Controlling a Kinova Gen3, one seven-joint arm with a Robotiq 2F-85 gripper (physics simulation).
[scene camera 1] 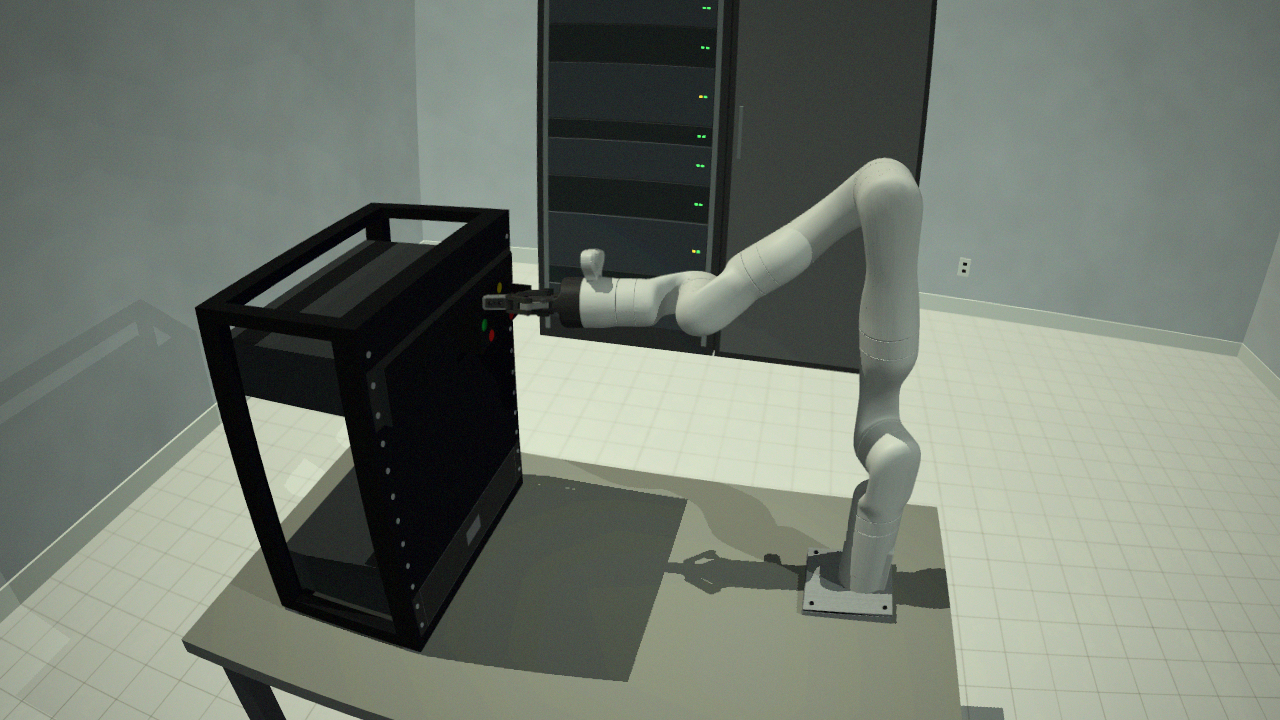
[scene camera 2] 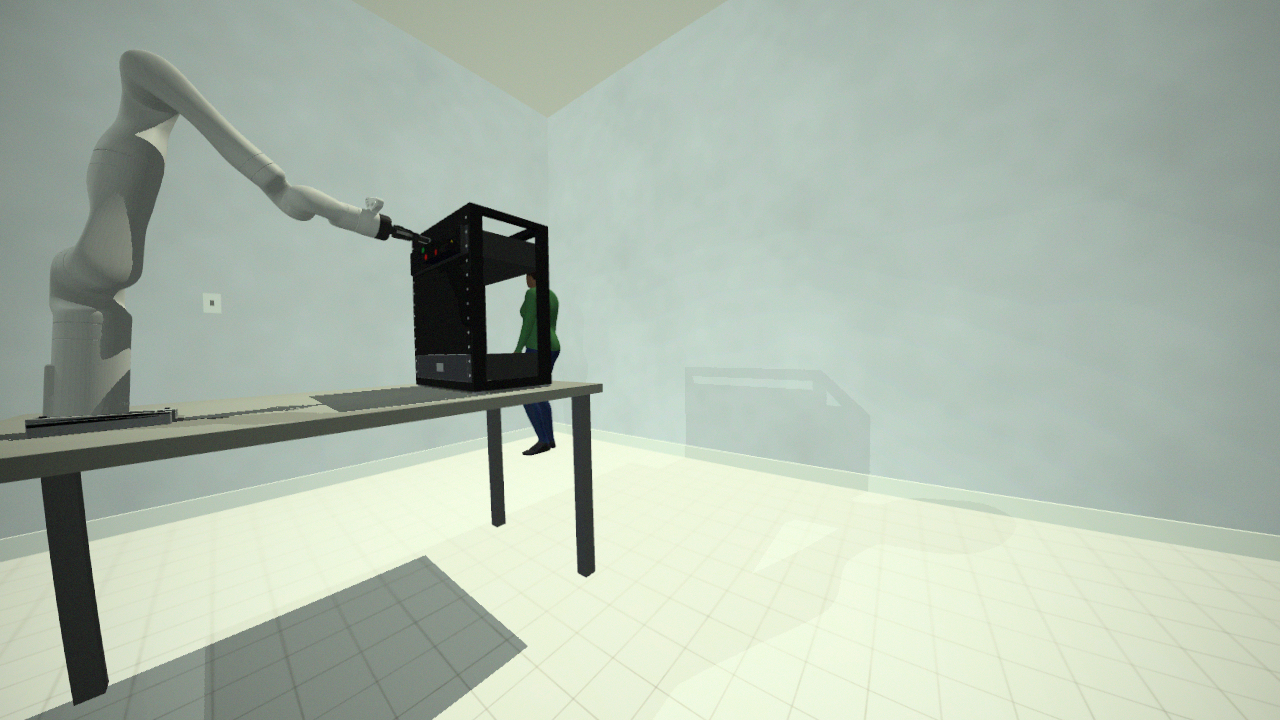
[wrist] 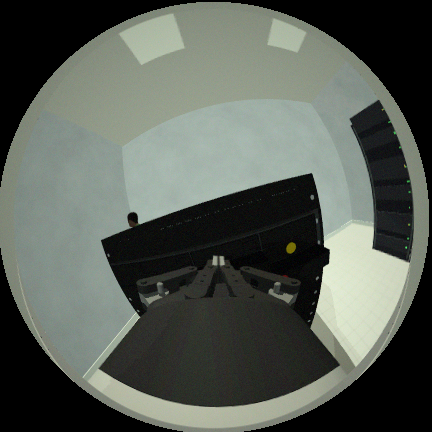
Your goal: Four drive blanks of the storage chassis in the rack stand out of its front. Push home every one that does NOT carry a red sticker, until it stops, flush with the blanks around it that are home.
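Frame: origin at the arm's base, x left, y back, z up, level; centimetres.
Where they show: gripper, fingertip midpoint: (scene camera 1: 483, 302) (scene camera 2: 429, 241) (wrist: 217, 262); arm's base at its link origin: (scene camera 1: 862, 575) (scene camera 2: 90, 414).
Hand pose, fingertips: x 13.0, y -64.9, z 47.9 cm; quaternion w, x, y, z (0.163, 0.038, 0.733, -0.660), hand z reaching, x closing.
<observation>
Each offset is from my fingertips to the centre of the thing. "spot": to the spot under its first point. Level surfaces: height alone.
The black rack {dx +6.2, dy -17.4, dz -21.0 cm} (scene camera 1: 355, 447) (scene camera 2: 476, 313) holds the dark storage chassis (scene camera 1: 290, 377) (scene camera 2: 508, 253) near its top. On its front a yellow sticker {dx -11.3, dy -3.5, dz -2.5 cm} (scene camera 1: 499, 287) (scene camera 2: 452, 241) (wrist: 291, 248) shows at the upper right, with a green sticker {dx +2.5, dy +1.4, dz -2.5 cm} (scene camera 1: 484, 325) and a red sticker {dx +0.1, dy +1.2, dz -5.3 cm} (scene camera 1: 491, 335) (scene camera 2: 426, 257) further left. Another red sticker {dx -8.2, dy +0.3, dz -5.3 cm} (scene camera 2: 435, 252) (wrist: 285, 276) is partly hidden by the gripper in the wrist view. A dark blank {spot: dx -15.4, dy -0.4, dz -4.4 cm} (wrist: 320, 256) stands out at the right. My gripper (scene camera 1: 486, 302) (scene camera 2: 426, 240) (wrist: 217, 262) is shut and empty, fingertips at the upper front; contact and the blank behind them are unclear.
The rack stands on the table {dz -50.5 cm} (scene camera 1: 742, 644) (scene camera 2: 268, 425), facing the arm's base plate (scene camera 1: 848, 601). A person in green (scene camera 2: 539, 317) stands behind the rack. A tall server cabinet (scene camera 1: 631, 89) (wrist: 390, 185) stands in the background.
</observation>
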